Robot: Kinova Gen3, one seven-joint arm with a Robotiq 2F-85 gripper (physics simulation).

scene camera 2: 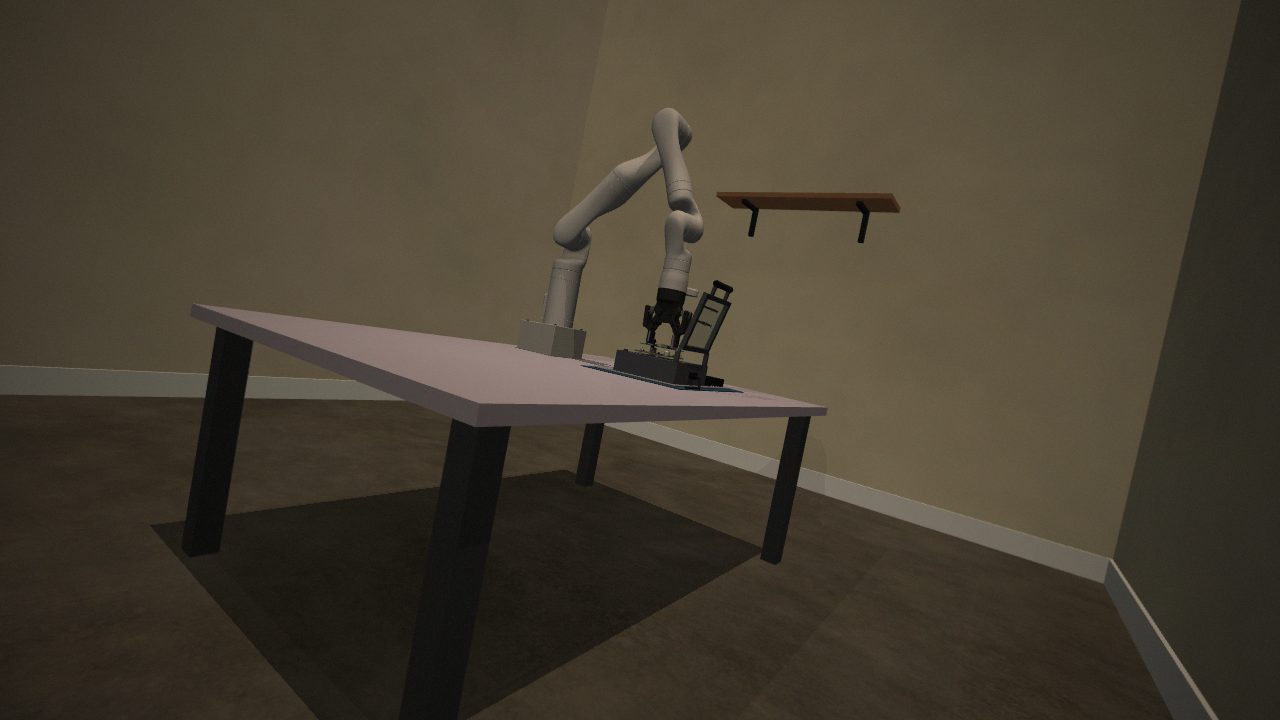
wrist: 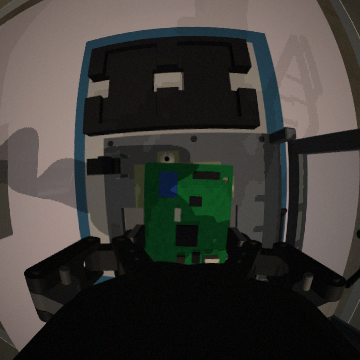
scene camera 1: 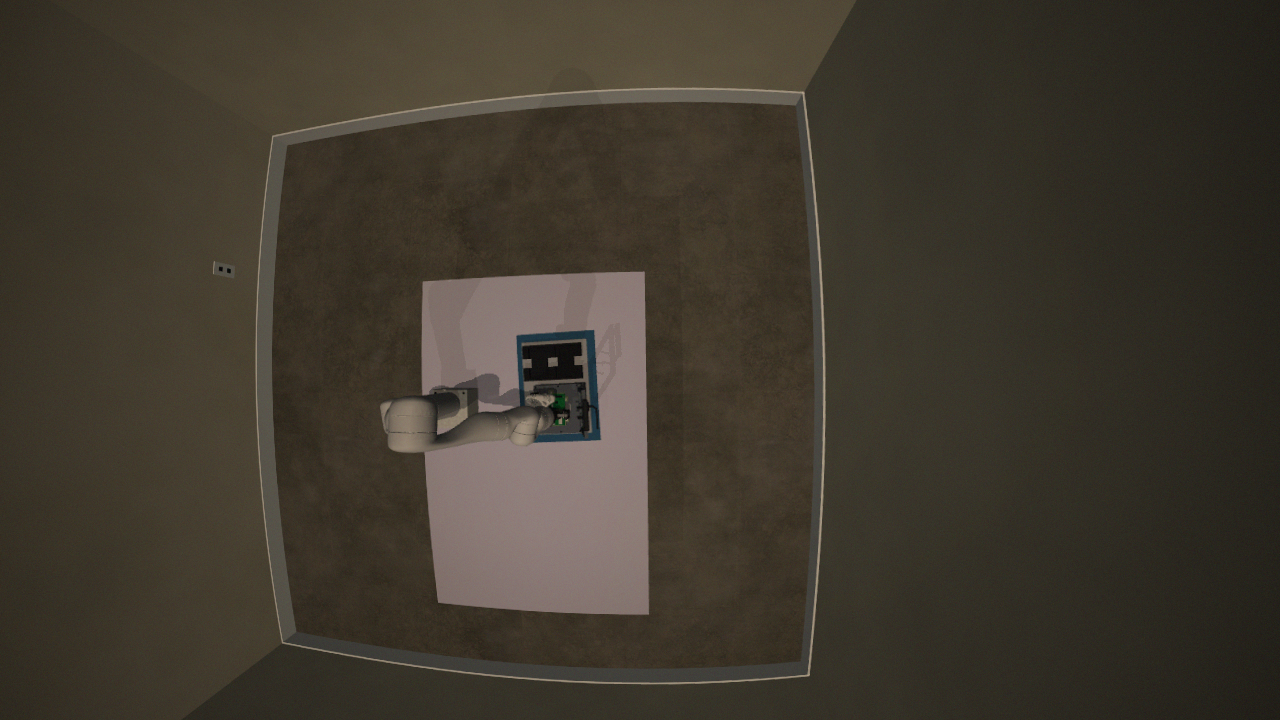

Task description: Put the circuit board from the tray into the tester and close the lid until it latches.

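Note:
The green circuit board (scene camera 1: 560, 409) (wrist: 212, 190) is held level between the fingers of my gripper (scene camera 2: 664, 345) (wrist: 185, 237), which is shut on its two side edges. The board is low over the grey tester (scene camera 2: 648, 365) (wrist: 215, 147); whether it touches the tester cannot be told. Pale parts of the tester show beside the board's left edge and behind its far edge in the wrist view. The tester's lid (scene camera 2: 720, 324) (wrist: 325, 142) stands open, tilted steeply back. The black tray (scene camera 1: 568, 362) (wrist: 130, 85) beside the tester holds no board.
A blue-edged mat (scene camera 1: 591, 358) (wrist: 272, 90) lies under the tray and tester. A black catch (wrist: 102, 166) sticks out on the tester's left in the wrist view. The arm's base (scene camera 2: 552, 338) stands on the pale table (scene camera 1: 537, 537) (scene camera 2: 402, 358). A wooden shelf (scene camera 2: 805, 201) is on the wall.

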